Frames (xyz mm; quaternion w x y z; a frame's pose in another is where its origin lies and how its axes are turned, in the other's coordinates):
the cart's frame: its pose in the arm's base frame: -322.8 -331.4 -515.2 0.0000 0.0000 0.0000 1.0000
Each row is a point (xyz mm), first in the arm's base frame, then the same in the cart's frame.
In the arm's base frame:
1: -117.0 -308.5 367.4
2: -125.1 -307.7 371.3
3: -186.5 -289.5 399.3
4: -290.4 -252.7 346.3
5: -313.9 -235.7 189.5
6: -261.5 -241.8 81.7
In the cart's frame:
1: -205.8 -22.9 882.6
2: -197.7 -23.7 886.5
3: -136.3 -41.9 914.5
4: -32.4 -78.7 861.5
5: -8.9 -95.7 704.7
6: -61.3 -89.6 596.9

